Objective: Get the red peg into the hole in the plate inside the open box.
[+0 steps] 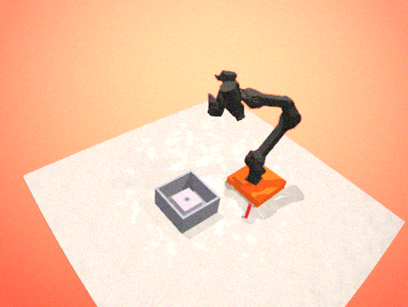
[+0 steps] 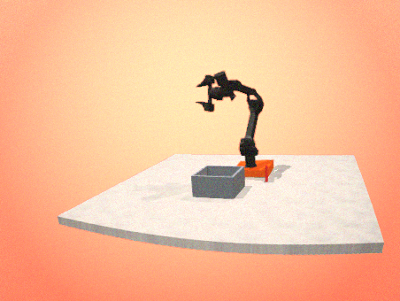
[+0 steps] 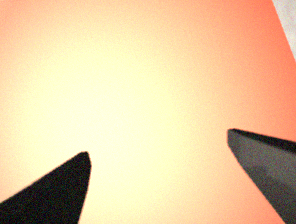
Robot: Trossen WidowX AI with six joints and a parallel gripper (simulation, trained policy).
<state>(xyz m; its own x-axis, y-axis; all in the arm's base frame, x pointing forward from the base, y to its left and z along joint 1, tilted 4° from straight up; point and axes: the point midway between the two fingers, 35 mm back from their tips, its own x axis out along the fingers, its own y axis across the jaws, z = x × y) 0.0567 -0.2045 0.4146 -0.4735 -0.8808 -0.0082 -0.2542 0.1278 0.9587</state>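
The red peg lies 390 mm below my gripper tip, 340 mm to the left of it and 130 mm ahead of it. Also, from my gripper tip: grey box (410 mm below, 260 mm ahead, 120 mm to the left); pale plate (390 mm below, 260 mm ahead, 120 mm to the left).
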